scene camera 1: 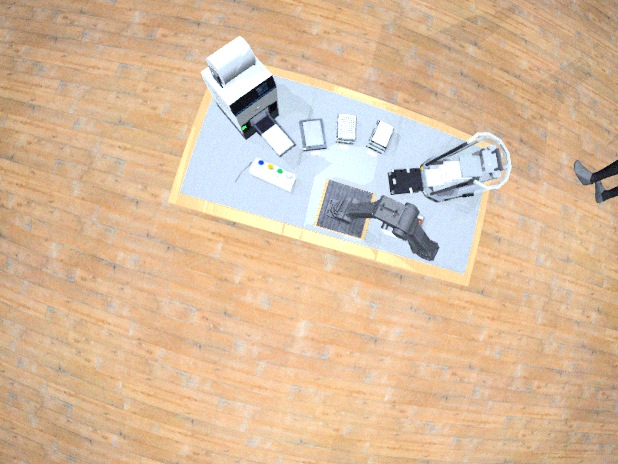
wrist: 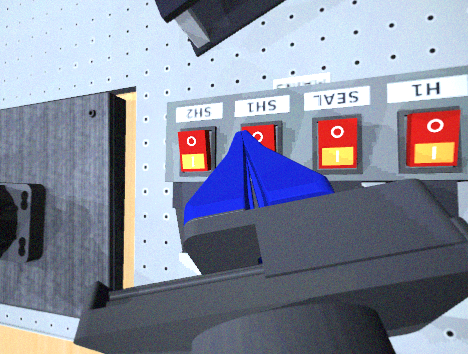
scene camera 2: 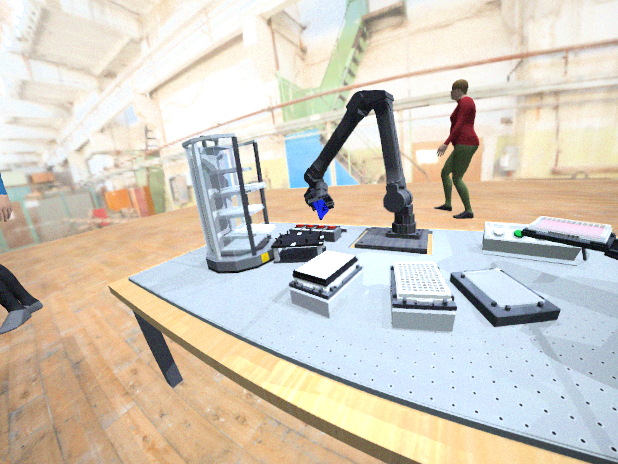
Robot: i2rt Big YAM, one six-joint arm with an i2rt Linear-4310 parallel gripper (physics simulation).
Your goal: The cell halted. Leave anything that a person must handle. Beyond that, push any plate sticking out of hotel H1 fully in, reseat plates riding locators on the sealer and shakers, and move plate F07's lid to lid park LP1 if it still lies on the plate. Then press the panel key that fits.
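Seen in the pictures: gripper, between the fingertips: [wrist: 242, 139] [scene camera 2: 320, 219]; arm's base, origin of its link: [scene camera 1: 338, 210] [wrist: 8, 218] [scene camera 2: 404, 235].
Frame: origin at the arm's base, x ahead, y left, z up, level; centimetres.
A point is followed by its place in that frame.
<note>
My gripper [scene camera 2: 321, 216] @(x 7.5, y -31.1, z 6.6 cm) [wrist: 242, 139] @(x 7.5, y -31.1, z 6.6 cm) is shut and empty, its blue tips above the grey switch strip [wrist: 295, 107] @(x 10.4, y -33.7, z 2.9 cm) [scene camera 2: 331, 234] @(x 11.6, y -24.4, z 2.0 cm). In the wrist view the tips overlap the SH1 switch [wrist: 260, 137] @(x 8.1, y -31.6, z 4.1 cm); the SH2 [wrist: 191, 150] @(x 7.3, y -26.3, z 3.9 cm), SEAL [wrist: 337, 142] @(x 7.7, y -36.4, z 3.9 cm) and H1 [wrist: 434, 137] @(x 7.9, y -41.4, z 3.9 cm) rockers show too. Hotel H1 [scene camera 1: 509, 162] @(x 39.0, y -58.3, z 38.9 cm) [scene camera 2: 243, 195] @(x 39.5, y -36.6, z 21.6 cm) holds several plates; how far they sit in is unclear. Two shakers [scene camera 2: 327, 300] @(x 51.5, y -4.5, z 3.6 cm) [scene camera 2: 422, 319] @(x 48.1, y 11.5, z 1.5 cm) carry a dark plate with a white top [scene camera 2: 326, 266] @(x 45.6, y -7.6, z 7.1 cm) and a white well plate [scene camera 2: 421, 280] @(x 42.1, y 10.3, z 5.4 cm). The sealer [scene camera 1: 252, 95] @(x 28.8, y 51.8, z 29.5 cm) has a plate [scene camera 1: 277, 139] @(x 20.3, y 38.7, z 11.6 cm) [scene camera 2: 570, 228] @(x 22.5, y 38.3, z 11.6 cm) on its carriage. Plate seating is hard to tell.
A panel [scene camera 1: 255, 172] @(x 3.6, y 44.2, z 4.9 cm) [scene camera 2: 530, 249] @(x 9.0, y 36.3, z 1.5 cm) has blue, yellow, green and white keys. A dark frame [scene camera 1: 314, 148] @(x 25.8, y 21.4, z 1.0 cm) [scene camera 2: 527, 316] @(x 40.3, y 28.0, z 0.6 cm) holds a clear sheet. A black nest [scene camera 1: 406, 181] @(x 25.3, y -28.1, z 4.9 cm) [scene camera 2: 299, 240] @(x 28.0, y -27.3, z 4.9 cm) stands before the hotel. A red-topped person [scene camera 2: 462, 122] stands behind; another person's legs [scene camera 2: 17, 295] show at left.
</note>
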